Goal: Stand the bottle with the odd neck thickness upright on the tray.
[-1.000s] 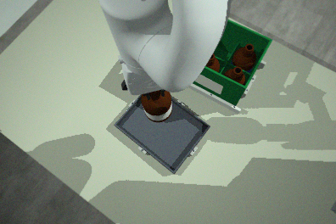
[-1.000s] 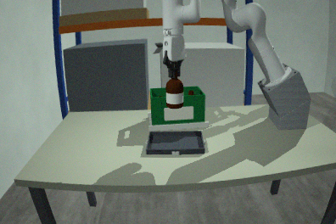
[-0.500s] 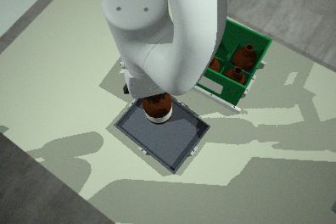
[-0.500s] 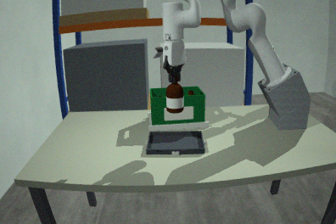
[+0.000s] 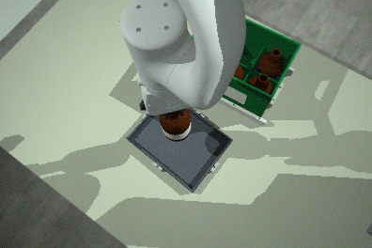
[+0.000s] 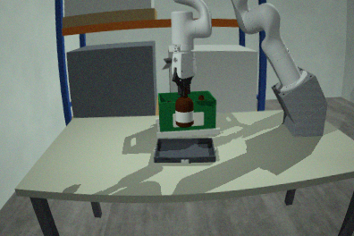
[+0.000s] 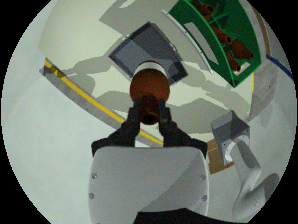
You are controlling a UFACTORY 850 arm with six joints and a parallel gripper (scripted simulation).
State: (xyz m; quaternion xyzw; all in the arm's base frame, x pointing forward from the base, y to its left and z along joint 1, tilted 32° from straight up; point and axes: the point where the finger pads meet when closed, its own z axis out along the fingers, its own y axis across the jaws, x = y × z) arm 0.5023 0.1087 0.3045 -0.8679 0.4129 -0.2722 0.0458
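The dark grey tray is 27 cm below my hand. From my hand the other things lie so: green crate (8 cm behind, 26 cm to the right, 20 cm below).
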